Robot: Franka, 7 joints.
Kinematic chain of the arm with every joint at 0, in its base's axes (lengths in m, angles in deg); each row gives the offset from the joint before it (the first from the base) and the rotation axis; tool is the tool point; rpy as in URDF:
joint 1: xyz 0 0 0.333 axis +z
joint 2: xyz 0 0 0 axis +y
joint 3: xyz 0 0 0.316 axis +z
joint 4: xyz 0.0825 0 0 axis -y
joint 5: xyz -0.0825 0 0.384 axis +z
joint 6: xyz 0 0 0 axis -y
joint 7: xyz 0.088 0 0 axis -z
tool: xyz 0 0 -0.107 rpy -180 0 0
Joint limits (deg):
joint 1: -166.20..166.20
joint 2: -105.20..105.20
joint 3: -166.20..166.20
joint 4: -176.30..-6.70
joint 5: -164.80..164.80
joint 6: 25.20..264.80
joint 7: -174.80..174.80
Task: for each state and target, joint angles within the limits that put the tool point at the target. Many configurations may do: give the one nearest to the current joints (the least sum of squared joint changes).
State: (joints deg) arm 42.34 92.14 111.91 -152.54 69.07 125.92 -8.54
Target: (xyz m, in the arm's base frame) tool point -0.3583 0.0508 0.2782
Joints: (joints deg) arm 58.86 81.39 83.10 -160.19 68.80 137.33 -8.54
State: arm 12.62 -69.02 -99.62 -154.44 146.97 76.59 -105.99
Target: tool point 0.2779 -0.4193 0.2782
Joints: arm 41.08 -73.92 -104.56 -144.17 150.36 84.69 -105.99
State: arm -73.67 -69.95 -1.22 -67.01 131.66 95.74 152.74
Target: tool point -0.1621 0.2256 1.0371
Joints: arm -66.92 -67.18 -14.18 -82.47 130.01 96.05 152.74
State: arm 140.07 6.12 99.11 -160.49 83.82 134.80 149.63
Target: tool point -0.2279 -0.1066 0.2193
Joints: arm 156.75 -32.06 84.47 -176.30 92.46 167.61 149.63
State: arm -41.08 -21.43 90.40 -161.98 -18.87 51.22 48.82
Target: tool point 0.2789 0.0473 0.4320
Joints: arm -50.01 -32.90 68.90 -141.02 -32.58 45.65 48.82
